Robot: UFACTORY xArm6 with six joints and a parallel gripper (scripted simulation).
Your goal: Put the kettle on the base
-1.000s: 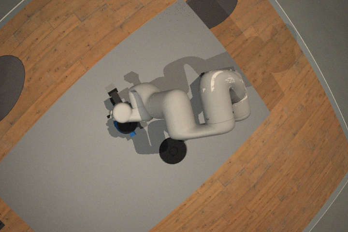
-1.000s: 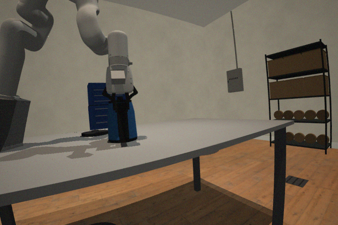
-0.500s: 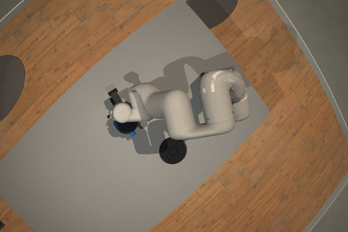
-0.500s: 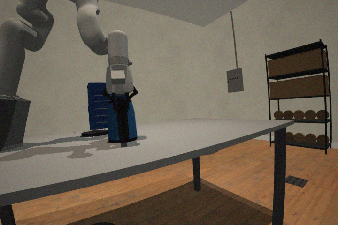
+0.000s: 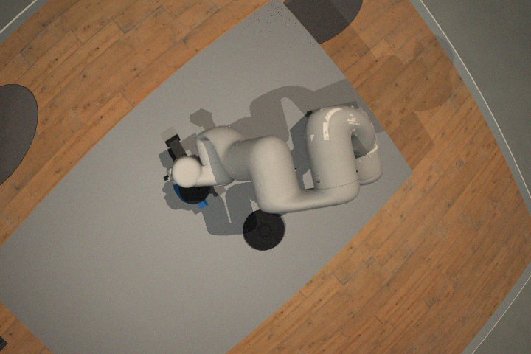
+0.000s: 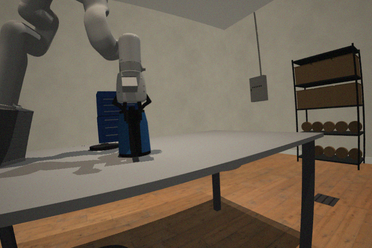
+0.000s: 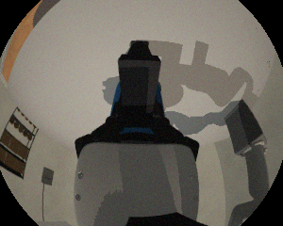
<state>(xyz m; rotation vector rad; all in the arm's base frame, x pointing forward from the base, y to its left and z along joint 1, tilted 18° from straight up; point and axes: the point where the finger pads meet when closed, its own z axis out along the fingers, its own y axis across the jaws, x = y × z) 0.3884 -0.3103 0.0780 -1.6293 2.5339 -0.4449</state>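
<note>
Now: the blue kettle 20 mm ahead of my hand, 30 mm to the left of it and 50 mm below it. The rest, counted from my hand: round black base (20 mm ahead, 370 mm to the left, 130 mm below).
</note>
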